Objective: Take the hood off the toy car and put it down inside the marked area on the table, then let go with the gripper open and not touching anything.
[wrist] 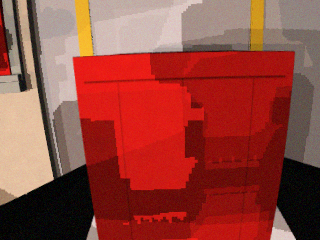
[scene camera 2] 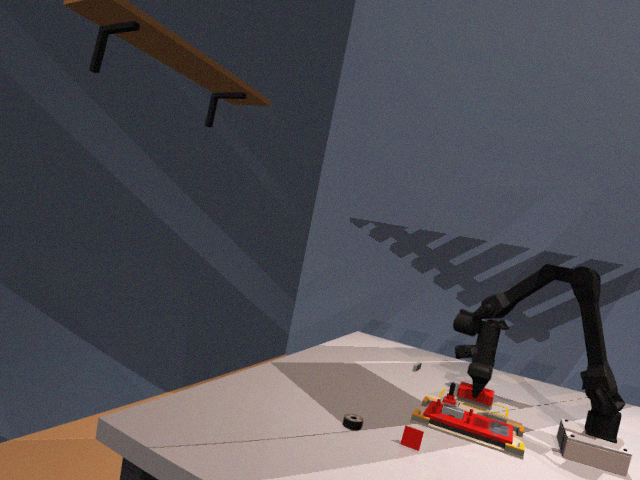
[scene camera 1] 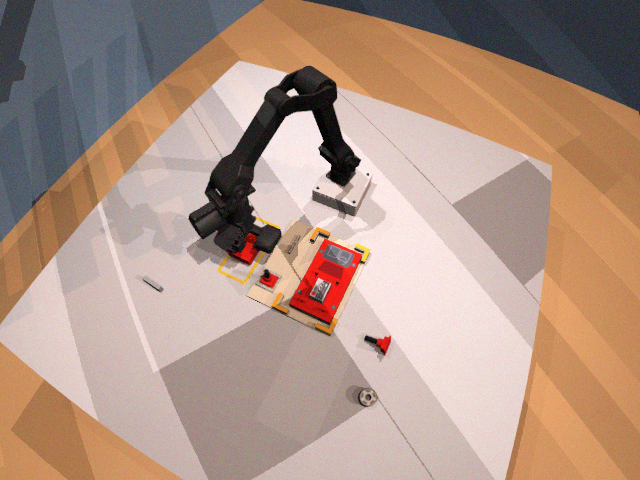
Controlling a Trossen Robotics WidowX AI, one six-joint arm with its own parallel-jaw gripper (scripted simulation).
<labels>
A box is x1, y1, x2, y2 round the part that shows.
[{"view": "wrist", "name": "gripper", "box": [0, 157, 319, 239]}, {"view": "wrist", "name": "hood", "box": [72, 51, 295, 239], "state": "held by the gripper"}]
</labels>
